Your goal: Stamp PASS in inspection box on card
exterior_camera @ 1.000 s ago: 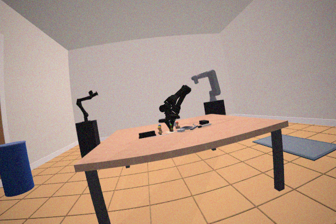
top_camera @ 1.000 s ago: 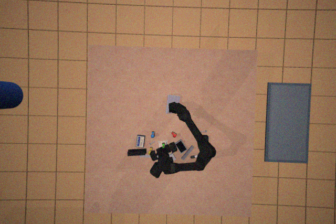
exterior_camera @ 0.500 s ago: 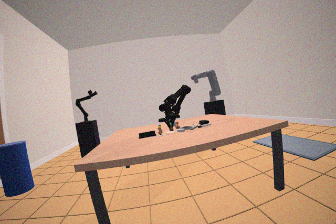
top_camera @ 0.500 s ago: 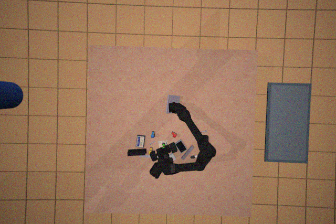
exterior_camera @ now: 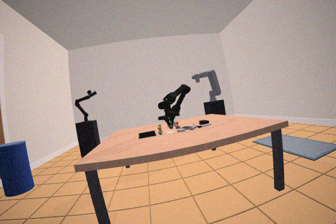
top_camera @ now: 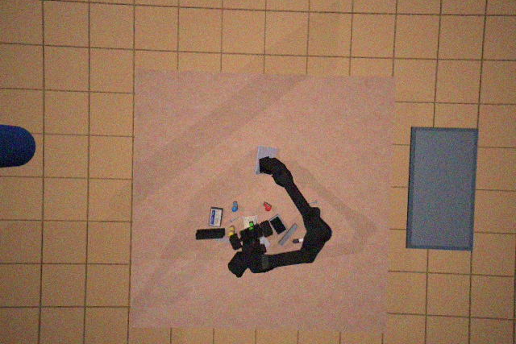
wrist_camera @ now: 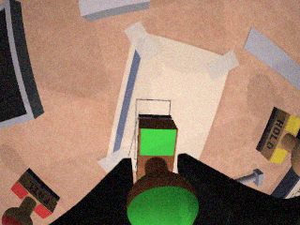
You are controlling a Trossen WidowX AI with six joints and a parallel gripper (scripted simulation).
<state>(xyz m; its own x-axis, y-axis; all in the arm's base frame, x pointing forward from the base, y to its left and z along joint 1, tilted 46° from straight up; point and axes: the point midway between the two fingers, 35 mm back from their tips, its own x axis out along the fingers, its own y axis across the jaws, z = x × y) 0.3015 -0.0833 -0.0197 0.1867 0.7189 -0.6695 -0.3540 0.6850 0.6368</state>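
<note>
The cream card lies 50 mm below my gripper tip, 10 mm to the right of it and 10 mm ahead of it. Round my gripper tip: grey box: 90 mm ahead, 60 mm to the left, 30 mm below; red stamp: 90 mm behind, 80 mm to the left, 30 mm below; yellow stamp: 100 mm to the right, 30 mm below, 30 mm ahead.
</note>
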